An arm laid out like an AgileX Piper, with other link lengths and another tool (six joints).
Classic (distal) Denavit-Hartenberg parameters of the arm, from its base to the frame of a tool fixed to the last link. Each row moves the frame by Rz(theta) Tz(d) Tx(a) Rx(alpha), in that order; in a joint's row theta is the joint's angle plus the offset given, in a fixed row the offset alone. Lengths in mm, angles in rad.
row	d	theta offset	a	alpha
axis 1	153.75	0	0	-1.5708
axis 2	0	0.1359	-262.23	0
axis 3	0	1.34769	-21.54	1.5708
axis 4	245.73	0	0	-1.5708
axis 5	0	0	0	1.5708
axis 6	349.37	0.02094	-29.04	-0.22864
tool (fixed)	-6.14	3.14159	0	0
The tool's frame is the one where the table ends.
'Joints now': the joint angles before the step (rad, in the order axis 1, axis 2, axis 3, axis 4, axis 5, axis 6). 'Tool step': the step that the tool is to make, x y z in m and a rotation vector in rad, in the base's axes. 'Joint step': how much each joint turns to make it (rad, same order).
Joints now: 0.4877 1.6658 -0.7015 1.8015 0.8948 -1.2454
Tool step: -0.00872 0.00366 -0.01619 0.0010 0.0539 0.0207
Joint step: 0.0000 0.0579 -0.0031 -0.0002 0.0342 0.0001
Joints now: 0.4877 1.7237 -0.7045 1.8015 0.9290 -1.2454
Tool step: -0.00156 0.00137 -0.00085 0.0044 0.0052 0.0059
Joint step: 0.0001 0.0098 -0.0023 0.0012 0.0094 -0.0036
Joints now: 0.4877 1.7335 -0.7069 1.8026 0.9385 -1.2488
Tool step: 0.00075 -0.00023 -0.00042 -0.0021 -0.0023 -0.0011
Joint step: 0.0000 0.0000 -0.0008 -0.0001 -0.0029 -0.0012
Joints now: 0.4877 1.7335 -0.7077 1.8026 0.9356 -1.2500
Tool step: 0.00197 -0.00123 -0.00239 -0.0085 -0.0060 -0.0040
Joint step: 0.0001 0.0000 0.0001 0.0001 -0.0101 -0.0048
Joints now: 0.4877 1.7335 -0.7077 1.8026 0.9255 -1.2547
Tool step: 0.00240 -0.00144 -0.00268 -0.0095 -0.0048 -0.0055
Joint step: 0.0000 0.0000 -0.0004 -0.0002 -0.0117 -0.0027
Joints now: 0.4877 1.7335 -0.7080 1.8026 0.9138 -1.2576
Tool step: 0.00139 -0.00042 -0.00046 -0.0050 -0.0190 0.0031
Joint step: 0.0001 0.0000 0.0000 0.0022 -0.0054 -0.0204
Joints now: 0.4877 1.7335 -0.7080 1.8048 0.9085 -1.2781
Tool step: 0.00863 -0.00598 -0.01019 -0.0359 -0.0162 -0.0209
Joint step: 0.0001 0.0000 0.0000 0.0001 -0.0435 -0.0100
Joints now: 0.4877 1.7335 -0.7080 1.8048 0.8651 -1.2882
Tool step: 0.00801 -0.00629 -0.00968 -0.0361 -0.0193 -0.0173
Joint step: 0.0000 0.0001 0.0000 -0.0012 -0.0421 -0.0136
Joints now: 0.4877 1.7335 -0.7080 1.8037 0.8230 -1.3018
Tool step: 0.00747 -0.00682 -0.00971 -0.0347 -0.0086 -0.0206
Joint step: 0.0001 0.0000 -0.0001 -0.0031 -0.0411 -0.0010
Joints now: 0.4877 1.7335 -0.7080 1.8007 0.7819 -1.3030
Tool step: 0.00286 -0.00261 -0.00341 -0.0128 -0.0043 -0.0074
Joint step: 0.0001 0.0000 -0.0001 -0.0005 -0.0153 -0.0018
